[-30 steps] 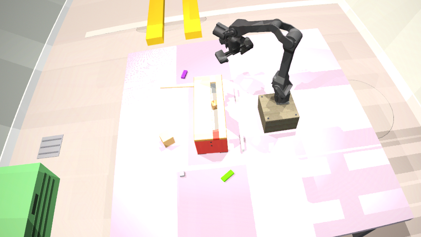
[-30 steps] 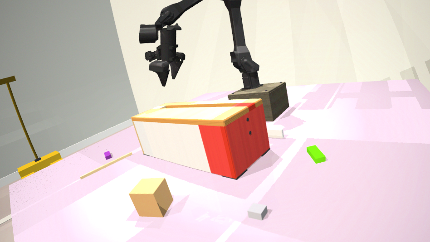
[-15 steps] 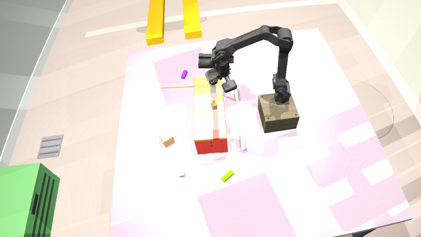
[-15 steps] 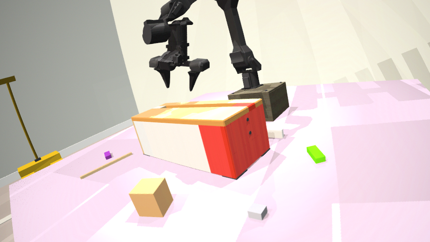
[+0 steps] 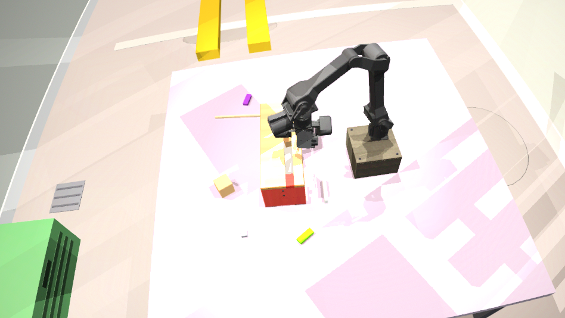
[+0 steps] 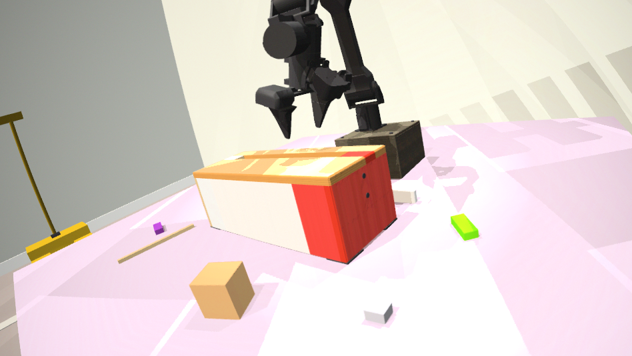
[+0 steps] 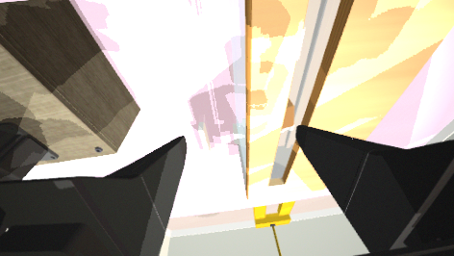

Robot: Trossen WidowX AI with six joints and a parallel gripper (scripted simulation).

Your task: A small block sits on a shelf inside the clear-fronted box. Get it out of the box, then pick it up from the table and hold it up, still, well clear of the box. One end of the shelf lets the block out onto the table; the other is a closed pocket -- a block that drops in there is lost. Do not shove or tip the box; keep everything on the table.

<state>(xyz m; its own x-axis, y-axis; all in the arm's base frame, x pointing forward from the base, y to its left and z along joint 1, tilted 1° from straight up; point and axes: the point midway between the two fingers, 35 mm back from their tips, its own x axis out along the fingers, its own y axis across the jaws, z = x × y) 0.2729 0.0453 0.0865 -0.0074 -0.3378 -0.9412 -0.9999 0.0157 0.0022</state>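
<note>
Now: the wooden box 4 cm ahead of my gripper tip, 1 cm to the right of it and 10 cm below it. Round my gripper tip: orange block 5 cm ahead, 4 cm to the right, 7 cm below; then thin stick 27 cm ahead, 26 cm to the right, 15 cm below; then larger orange cube 30 cm ahead, 10 cm to the left, 13 cm below.
</note>
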